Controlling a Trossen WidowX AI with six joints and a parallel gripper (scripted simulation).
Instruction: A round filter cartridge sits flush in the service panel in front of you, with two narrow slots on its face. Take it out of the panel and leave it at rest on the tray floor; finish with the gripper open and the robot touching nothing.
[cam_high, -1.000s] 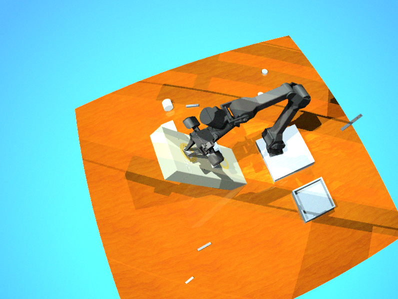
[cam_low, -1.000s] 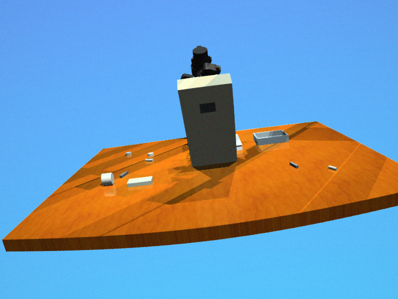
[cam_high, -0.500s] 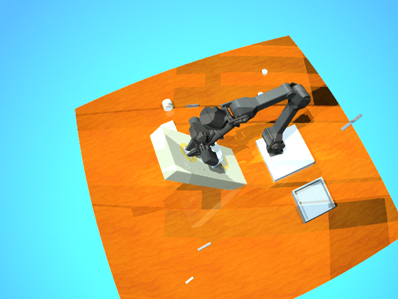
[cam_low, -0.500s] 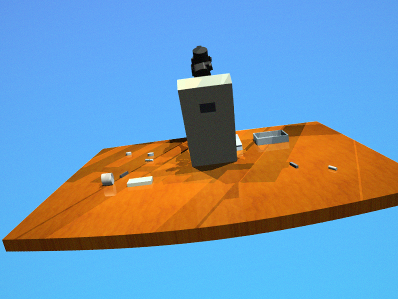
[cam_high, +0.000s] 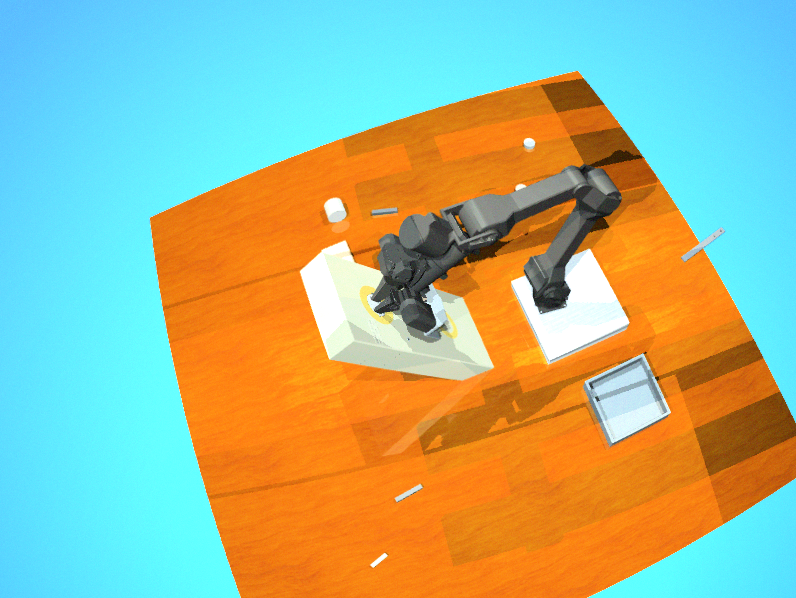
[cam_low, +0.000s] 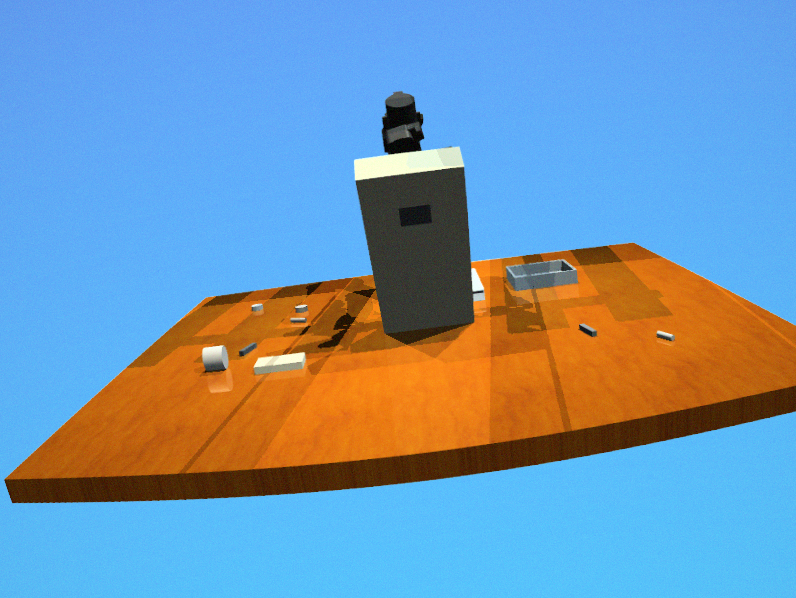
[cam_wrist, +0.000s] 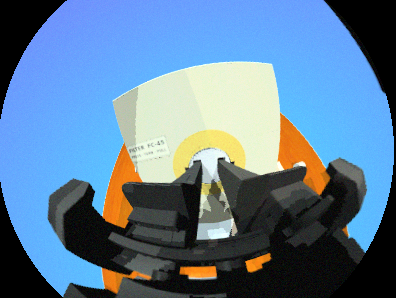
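Now: the round filter cartridge 10 mm ahead of my gripper tip and 10 mm below it. Also, from my gripper tip: grey tray 470 mm behind, 210 mm to the left, 260 mm below; then cream block 70 mm ahead, 270 mm to the right, 260 mm below; then cream service panel 40 mm behind, 10 mm to the right, 80 mm below.
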